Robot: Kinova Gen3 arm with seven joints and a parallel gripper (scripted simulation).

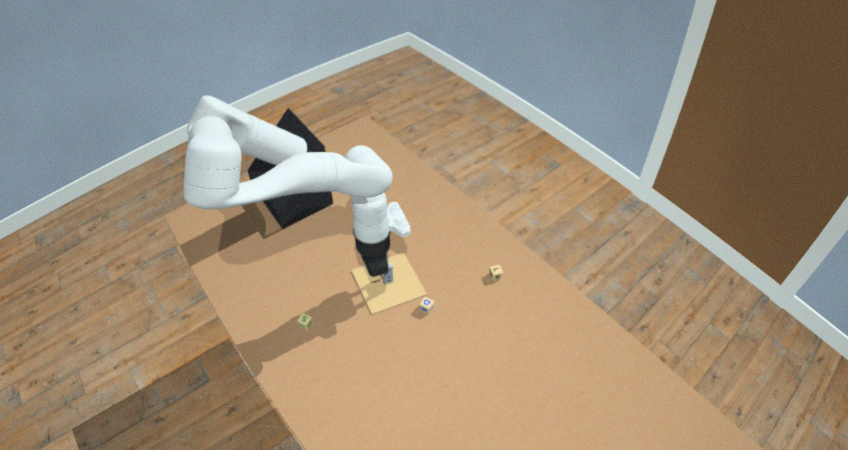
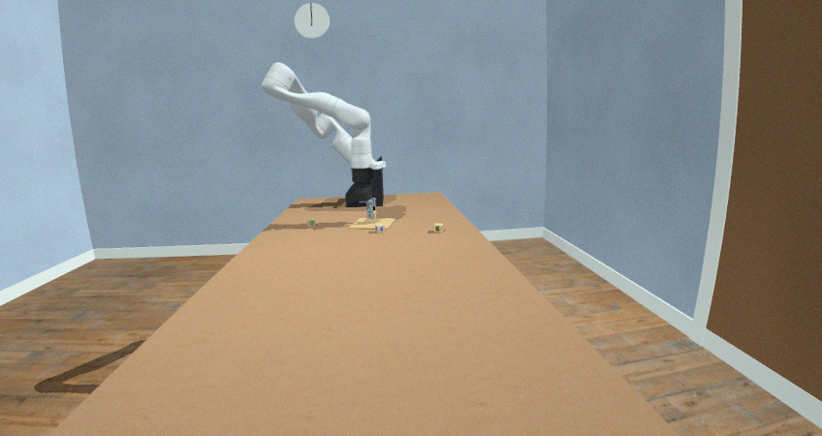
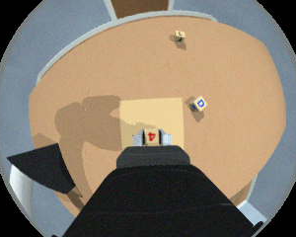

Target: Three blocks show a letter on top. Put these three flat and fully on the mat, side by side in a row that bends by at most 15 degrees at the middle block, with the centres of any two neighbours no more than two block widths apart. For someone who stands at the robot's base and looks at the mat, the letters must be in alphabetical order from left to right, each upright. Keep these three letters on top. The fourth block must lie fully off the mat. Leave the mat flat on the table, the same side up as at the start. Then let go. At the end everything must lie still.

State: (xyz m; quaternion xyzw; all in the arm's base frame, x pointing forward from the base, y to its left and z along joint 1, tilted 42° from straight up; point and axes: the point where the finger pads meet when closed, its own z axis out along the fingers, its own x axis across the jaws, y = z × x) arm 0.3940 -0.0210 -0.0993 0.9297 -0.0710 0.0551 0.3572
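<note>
Right now the tan mat is 4 cm below my hand.
</note>
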